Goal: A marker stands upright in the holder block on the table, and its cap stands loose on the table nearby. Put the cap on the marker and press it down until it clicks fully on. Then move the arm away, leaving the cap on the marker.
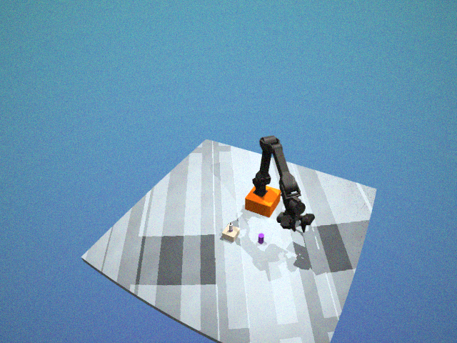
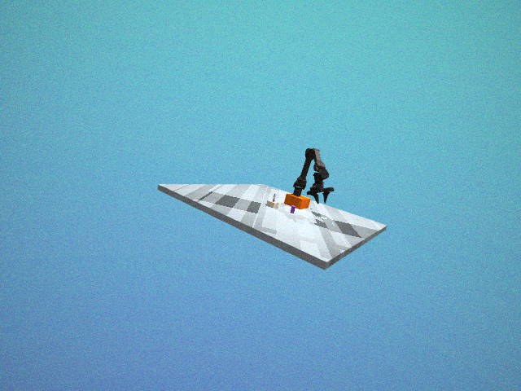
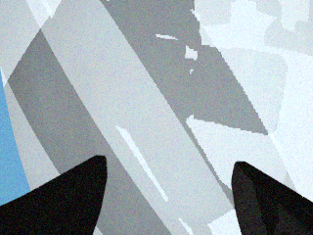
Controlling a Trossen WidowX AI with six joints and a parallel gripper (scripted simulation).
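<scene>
Now: the purple cap 60 mm ahead of my gripper tip, 180 mm to the right of it and 100 mm below it. The rest, counted from my gripper tip: holder block (120 mm ahead, 330 mm to the right, 110 mm below).
</scene>
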